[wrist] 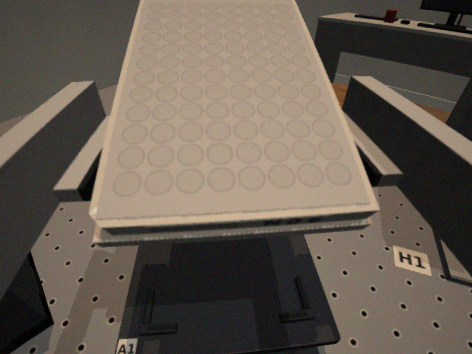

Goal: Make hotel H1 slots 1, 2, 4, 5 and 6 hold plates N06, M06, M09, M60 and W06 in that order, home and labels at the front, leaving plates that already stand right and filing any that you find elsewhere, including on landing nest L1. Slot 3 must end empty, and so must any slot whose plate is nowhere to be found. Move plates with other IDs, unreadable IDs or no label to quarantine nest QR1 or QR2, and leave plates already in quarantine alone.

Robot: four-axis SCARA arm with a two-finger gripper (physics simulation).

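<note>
A pale plate (220,112) with rows of round wells fills the upper middle of the wrist view. It looks level, and the dark label on its near edge seems to read N06, though it is shaded and blurred. My gripper (227,100) is shut on this plate, with one finger at each long side. An H1 tag (411,260) lies on the deck at the right. The slots of hotel H1, the landing nest L1 and the quarantine nests do not show.
Below the held plate is a dark nest (215,320) with raised corner guides, beside an A1 tag (126,347). A black object (22,305) stands at the lower left. The perforated deck (360,290) runs around them. A desk (380,42) with a monitor is at the back right.
</note>
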